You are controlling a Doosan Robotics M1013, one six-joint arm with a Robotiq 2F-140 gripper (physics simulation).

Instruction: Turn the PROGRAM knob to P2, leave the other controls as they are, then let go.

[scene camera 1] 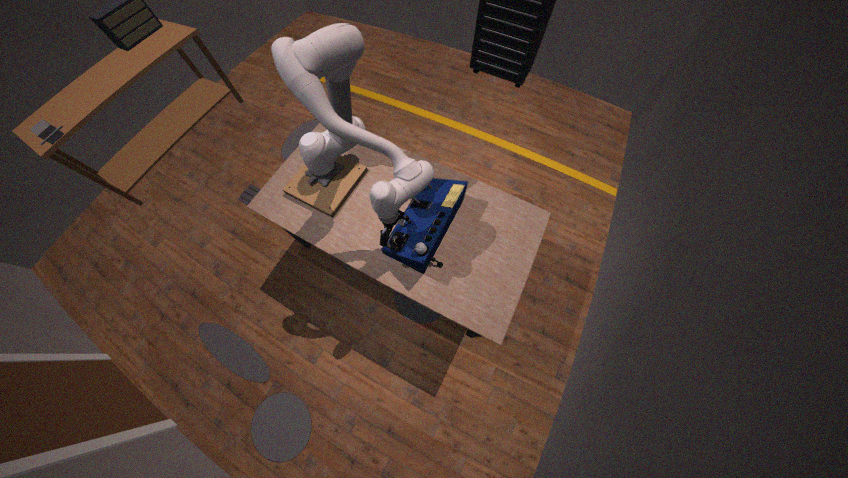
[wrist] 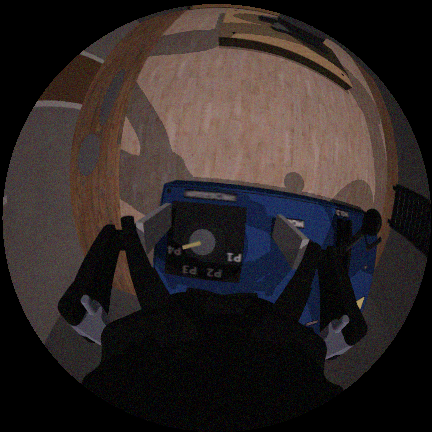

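Pixels of known places: gripper, fingertip midpoint: (scene camera 1: pixel 394 235) (wrist: pixel 222 220); arm's base, link origin: (scene camera 1: pixel 325 170).
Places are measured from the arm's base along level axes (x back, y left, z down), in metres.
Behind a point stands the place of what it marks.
Note:
The blue control panel (scene camera 1: pixel 422 220) {z -0.088, x -0.711, y 0.016 m} (wrist: pixel 320 204) {z -0.022, x -0.584, y 0.035 m} lies on the table. In the wrist view the PROGRAM knob (wrist: pixel 202 242) {z -0.085, x -0.651, y -0.137 m} is a round grey disc on a black square plate (wrist: pixel 231 220) {z -0.043, x -0.635, y -0.107 m} marked P1 to P4, upside down in this view. Its yellow pointer (wrist: pixel 191 245) {z -0.088, x -0.657, y -0.148 m} points at P4. My gripper (scene camera 1: pixel 394 230) {z -0.057, x -0.632, y -0.119 m} (wrist: pixel 222 220) {z -0.057, x -0.632, y -0.119 m} is open and empty above this end of the panel. Its pads stand on either side of the knob, the left pad nearer to it in the wrist view. Whether the pads reach down to knob height is unclear.
A lever with a black ball (wrist: pixel 372 220) {z -0.115, x -0.569, y 0.078 m} stands at the panel's right in the wrist view. In the scene view, a white round button (scene camera 1: pixel 420 248) {z -0.178, x -0.808, y -0.140 m}, a row of small black knobs (scene camera 1: pixel 435 222) {z -0.143, x -0.785, y 0.020 m} and a yellow label (scene camera 1: pixel 453 195) {z -0.133, x -0.776, y 0.204 m} are on the panel. A wooden board (scene camera 1: pixel 350 188) {z 0.000, x -0.219, y -0.010 m} (wrist: pixel 290 56) {z 0.027, x -0.221, y -0.033 m} lies beyond.

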